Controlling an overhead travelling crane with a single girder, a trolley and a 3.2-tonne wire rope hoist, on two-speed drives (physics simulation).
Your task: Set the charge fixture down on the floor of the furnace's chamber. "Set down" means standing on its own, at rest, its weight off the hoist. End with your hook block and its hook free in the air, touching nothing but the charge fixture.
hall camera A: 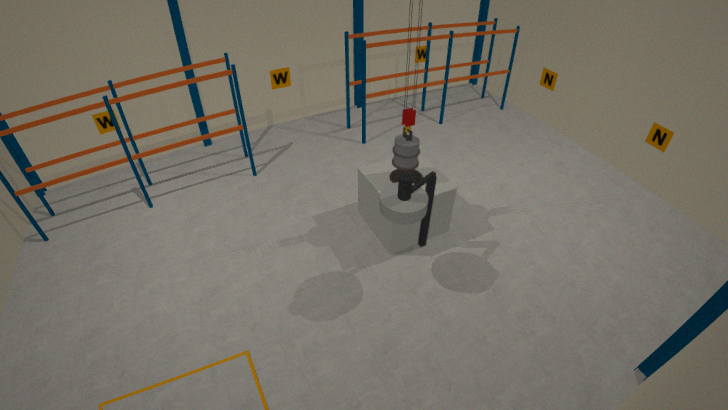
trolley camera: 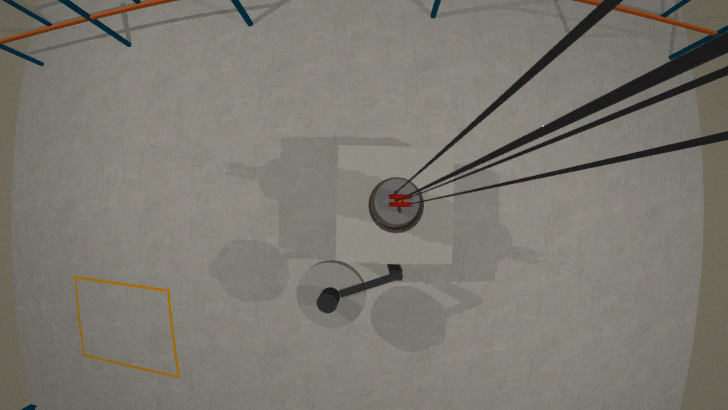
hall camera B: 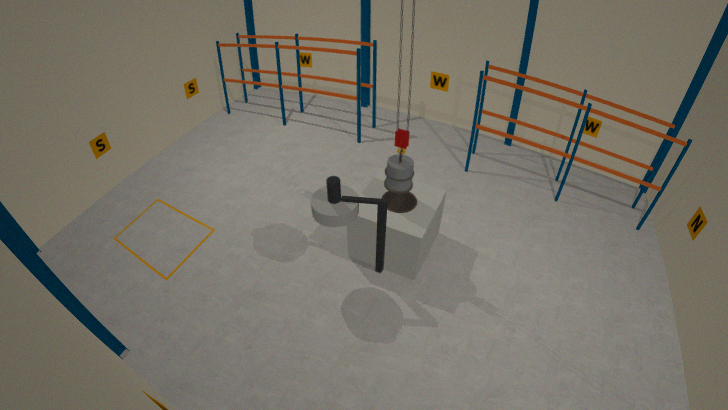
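Note:
The charge fixture, a grey ribbed drum with darker rings, hangs upright from my hook under the red hook block. The hook holds its top lug. The furnace is a pale block with a dark round chamber opening in its top. The fixture's bottom is above this opening, and in the trolley view the fixture covers it. The chamber floor is hidden.
A round grey lid is swung aside on a black post and arm close beside the furnace. Blue and orange racks stand along the west wall. A yellow square is marked on the floor.

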